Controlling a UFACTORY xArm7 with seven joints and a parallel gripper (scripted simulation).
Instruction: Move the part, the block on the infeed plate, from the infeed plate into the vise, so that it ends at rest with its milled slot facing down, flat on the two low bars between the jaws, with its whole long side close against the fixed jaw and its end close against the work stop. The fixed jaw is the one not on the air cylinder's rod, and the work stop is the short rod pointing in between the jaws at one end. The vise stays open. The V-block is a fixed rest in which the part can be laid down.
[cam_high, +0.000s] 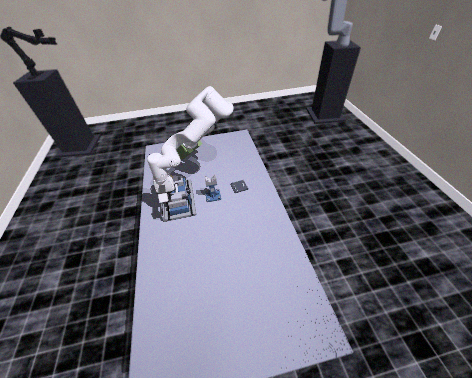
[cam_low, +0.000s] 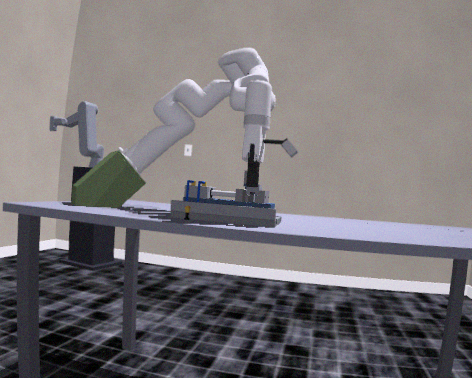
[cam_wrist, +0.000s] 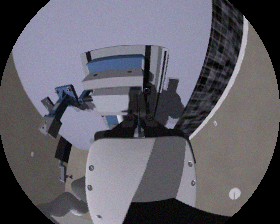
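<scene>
My gripper is now 4 cm to the right of the part, 3 cm above it and 1 cm past it. Round my hand: air cylinder 17 cm behind, 5 cm below, 2 cm to the left; then blue vise bed 8 cm below, 8 cm behind, 3 cm to the left.
</scene>
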